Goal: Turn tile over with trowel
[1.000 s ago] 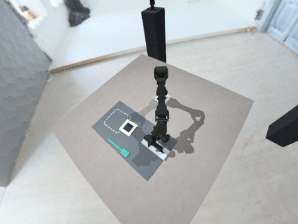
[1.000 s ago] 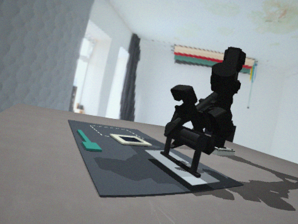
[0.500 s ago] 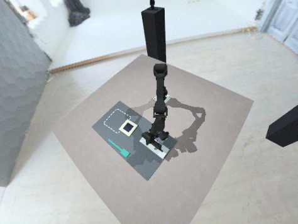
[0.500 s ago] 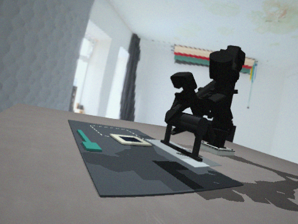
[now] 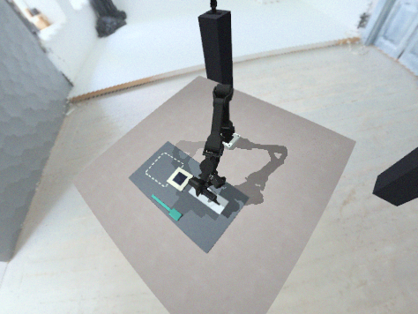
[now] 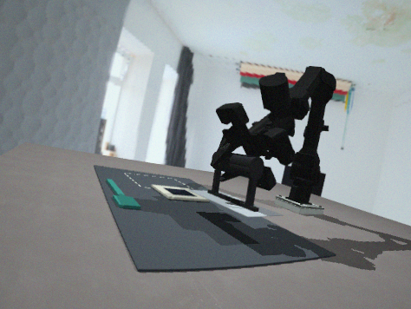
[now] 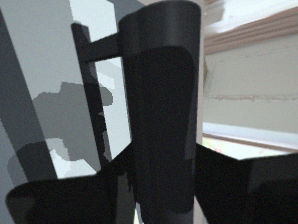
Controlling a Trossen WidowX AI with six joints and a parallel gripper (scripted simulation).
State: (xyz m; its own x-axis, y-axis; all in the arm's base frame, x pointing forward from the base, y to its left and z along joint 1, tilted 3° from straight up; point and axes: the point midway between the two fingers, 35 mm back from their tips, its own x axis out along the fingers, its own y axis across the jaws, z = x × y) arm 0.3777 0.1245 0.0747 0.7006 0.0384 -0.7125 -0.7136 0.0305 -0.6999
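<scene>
My gripper tip is 140 mm to the left of the dark mat and 110 mm above it. From my gripper tip the other things lie so: teal trowel (140 mm ahead, 120 mm to the right, 90 mm below); cream tile (30 mm behind, 190 mm to the right, 90 mm below).
</scene>
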